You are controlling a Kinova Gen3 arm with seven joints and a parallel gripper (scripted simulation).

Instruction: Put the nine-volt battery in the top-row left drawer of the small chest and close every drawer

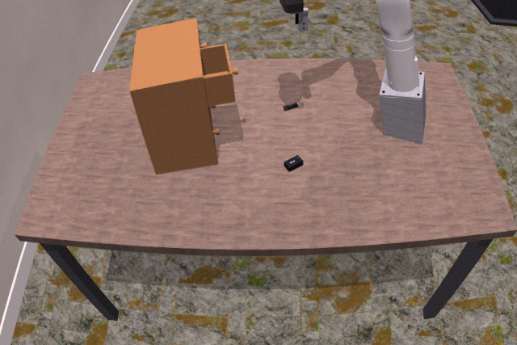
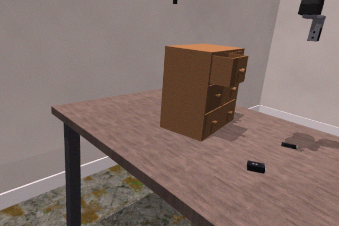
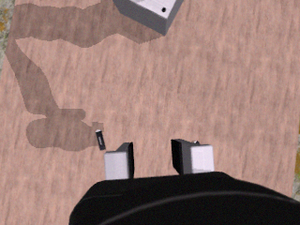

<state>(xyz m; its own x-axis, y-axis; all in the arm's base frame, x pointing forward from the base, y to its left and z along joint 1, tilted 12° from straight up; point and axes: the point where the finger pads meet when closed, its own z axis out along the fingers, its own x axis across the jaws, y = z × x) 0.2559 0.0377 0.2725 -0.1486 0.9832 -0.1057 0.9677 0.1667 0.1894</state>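
Now: hand 38 cm above the black nine-volt battery, 13 cm to the right of it and 3 cm short of it. The rest, counted from my hand: black cylindrical cell: 38 cm below, 10 cm to the right, 2 cm ahead.
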